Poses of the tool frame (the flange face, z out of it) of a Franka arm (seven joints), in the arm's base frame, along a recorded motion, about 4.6 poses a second.
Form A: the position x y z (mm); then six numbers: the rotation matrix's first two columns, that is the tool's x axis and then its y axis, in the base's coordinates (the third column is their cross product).
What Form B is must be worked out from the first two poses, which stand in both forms.
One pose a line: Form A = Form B
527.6 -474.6 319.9 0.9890 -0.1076 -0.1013 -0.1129 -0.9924 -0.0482 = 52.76 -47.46 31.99 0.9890 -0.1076 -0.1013 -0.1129 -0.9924 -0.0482
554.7 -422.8 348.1 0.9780 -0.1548 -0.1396 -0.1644 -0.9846 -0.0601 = 55.47 -42.28 34.81 0.9780 -0.1548 -0.1396 -0.1644 -0.9846 -0.0601
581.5 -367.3 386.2 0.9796 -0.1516 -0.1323 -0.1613 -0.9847 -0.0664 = 58.15 -36.73 38.62 0.9796 -0.1516 -0.1323 -0.1613 -0.9847 -0.0664
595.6 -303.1 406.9 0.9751 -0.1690 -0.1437 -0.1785 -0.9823 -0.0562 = 59.56 -30.31 40.69 0.9751 -0.1690 -0.1437 -0.1785 -0.9823 -0.0562
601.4 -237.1 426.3 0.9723 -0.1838 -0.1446 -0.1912 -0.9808 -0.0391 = 60.14 -23.71 42.63 0.9723 -0.1838 -0.1446 -0.1912 -0.9808 -0.0391
